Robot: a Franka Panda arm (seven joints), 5 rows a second.
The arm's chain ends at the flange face. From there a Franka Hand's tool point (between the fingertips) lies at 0.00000 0.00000 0.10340 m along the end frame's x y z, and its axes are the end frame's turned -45 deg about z.
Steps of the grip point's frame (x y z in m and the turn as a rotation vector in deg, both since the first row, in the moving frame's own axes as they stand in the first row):
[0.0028 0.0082 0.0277 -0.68 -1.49 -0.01]
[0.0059 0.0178 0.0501 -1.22 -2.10 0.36]
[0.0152 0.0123 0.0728 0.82 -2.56 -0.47]
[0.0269 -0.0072 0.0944 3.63 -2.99 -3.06]
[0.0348 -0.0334 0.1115 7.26 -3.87 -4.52]
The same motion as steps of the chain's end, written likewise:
[0.0088 0.0010 0.0277 -1.53 -0.57 -0.01]
[0.0179 0.0042 0.0502 -2.35 -0.62 0.36]
[0.0237 -0.0043 0.0729 -1.23 -2.39 -0.47]
[0.0224 -0.0235 0.0947 0.45 -4.68 -3.06]
[0.0153 -0.0445 0.1126 2.40 -7.87 -4.52]

